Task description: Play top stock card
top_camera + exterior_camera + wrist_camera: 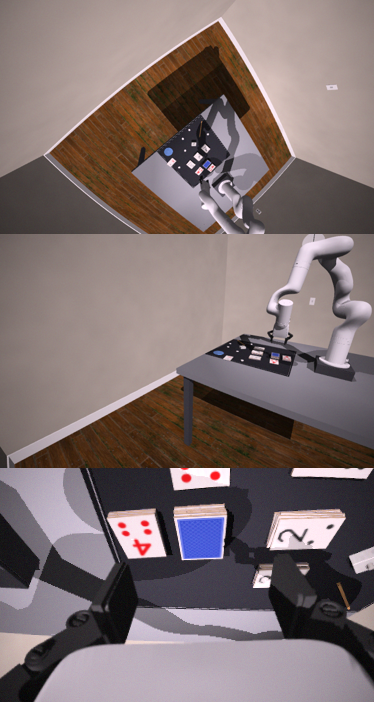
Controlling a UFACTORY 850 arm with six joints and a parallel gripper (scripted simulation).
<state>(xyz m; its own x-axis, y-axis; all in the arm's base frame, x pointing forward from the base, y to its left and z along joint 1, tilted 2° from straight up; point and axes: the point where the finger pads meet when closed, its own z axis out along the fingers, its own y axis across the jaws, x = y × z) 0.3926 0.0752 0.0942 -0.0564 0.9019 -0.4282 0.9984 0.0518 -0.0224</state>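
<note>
Right now the red 4 card is 10 mm to the right of my hand and 160 mm below it. From my hand the other things lie so: red 4: 80 mm behind, 130 mm to the right, 150 mm below; black 5: 150 mm ahead, 150 mm below; black 2: 150 mm ahead, 120 mm to the right, 150 mm below.
</note>
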